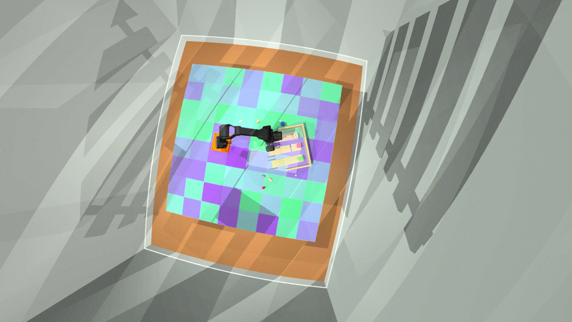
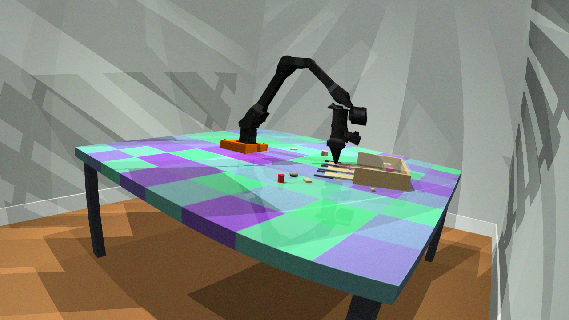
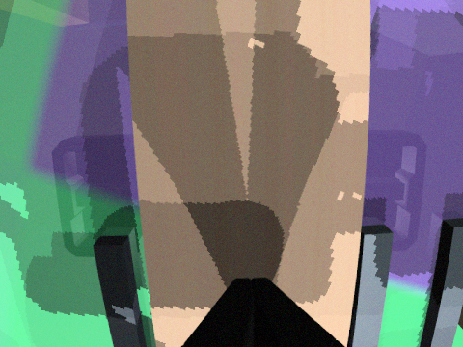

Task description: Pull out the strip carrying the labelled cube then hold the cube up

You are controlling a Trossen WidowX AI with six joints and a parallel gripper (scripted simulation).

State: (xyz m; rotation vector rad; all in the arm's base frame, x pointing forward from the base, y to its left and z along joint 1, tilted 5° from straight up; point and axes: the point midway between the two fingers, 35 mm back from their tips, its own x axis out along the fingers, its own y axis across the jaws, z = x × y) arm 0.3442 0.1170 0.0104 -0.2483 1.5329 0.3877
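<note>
Now: the tan strip 9 cm ahead of my gripper tip and 4 cm to the left of it. From my gripper tip the other things lie so: red cylinder 4 cm ahead, 37 cm to the right, 1 cm above; grey pebble 2 cm ahead, 29 cm to the right; labelled cube 19 cm ahead, 7 cm to the left, 2 cm above.
</note>
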